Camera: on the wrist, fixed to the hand. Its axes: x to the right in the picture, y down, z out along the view.
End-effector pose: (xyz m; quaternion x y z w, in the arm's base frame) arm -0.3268 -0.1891 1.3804 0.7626 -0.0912 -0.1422 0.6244
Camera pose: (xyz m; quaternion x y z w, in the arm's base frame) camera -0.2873 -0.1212 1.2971 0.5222 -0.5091 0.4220 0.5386
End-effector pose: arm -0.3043 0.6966 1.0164 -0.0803 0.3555 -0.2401 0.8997
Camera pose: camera -0.3655 0.6045 0.9866 0.2383 0.4192 0.4198 0.7689
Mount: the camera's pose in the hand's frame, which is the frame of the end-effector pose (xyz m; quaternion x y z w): 0.0243 -0.0938 -0.0610 0.0262 0.1273 0.6807 0.7209
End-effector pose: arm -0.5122 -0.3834 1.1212 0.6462 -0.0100 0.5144 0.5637
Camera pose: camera -0.4850 -0.2904 1.0602 0.4083 -0.3618 0.8371 0.0406
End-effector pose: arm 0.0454 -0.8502 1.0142 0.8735 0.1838 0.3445 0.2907
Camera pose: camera 0.0077 -0.7427 1.0029 -0.7186 0.4161 -0.5526 0.0712
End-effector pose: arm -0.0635 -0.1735 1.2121 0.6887 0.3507 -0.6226 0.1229
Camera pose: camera -0.0766 -0.0606 1.2261 0.8177 -0.2166 -0.2867 0.4497
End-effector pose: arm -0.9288 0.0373 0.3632 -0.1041 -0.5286 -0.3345 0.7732
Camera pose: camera -0.9367 -0.0748 0.3411 -0.3720 -0.2206 0.2858 0.8551
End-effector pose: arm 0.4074 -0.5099 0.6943 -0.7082 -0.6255 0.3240 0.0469
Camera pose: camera 0.3589 -0.4470 0.7767 0.9764 -0.0456 -0.1917 0.0886
